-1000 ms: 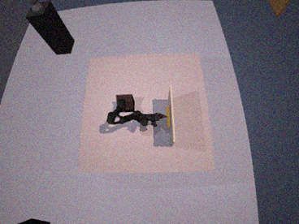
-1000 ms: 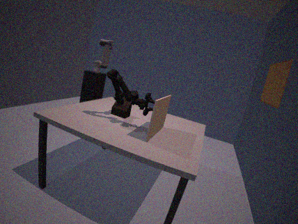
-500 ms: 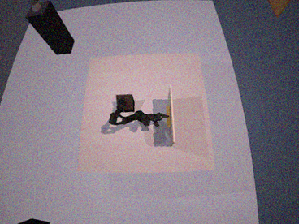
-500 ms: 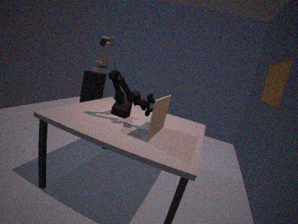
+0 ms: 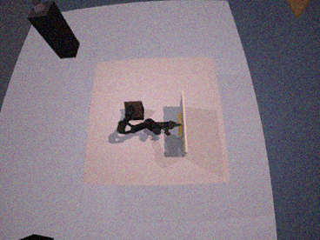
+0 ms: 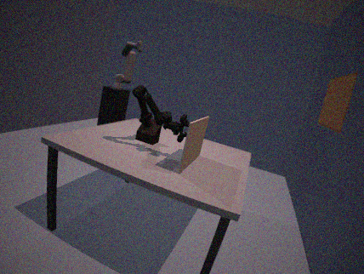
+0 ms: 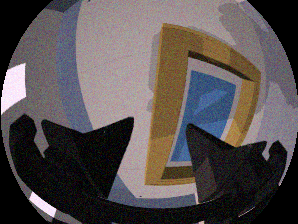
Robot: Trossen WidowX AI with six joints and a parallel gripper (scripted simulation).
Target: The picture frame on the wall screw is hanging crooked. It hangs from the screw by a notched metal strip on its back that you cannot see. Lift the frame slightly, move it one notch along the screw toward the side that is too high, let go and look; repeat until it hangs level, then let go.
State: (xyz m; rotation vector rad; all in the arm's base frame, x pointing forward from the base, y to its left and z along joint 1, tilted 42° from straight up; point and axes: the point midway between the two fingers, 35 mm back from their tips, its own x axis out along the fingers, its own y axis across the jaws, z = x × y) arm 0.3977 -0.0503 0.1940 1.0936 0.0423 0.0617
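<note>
Now: the picture frame 5 cm below my gripper tip and 2 cm to the left of it. Round my gripper tip: upright wall panel 6 cm below, 2 cm ahead, 1 cm to the left.
</note>
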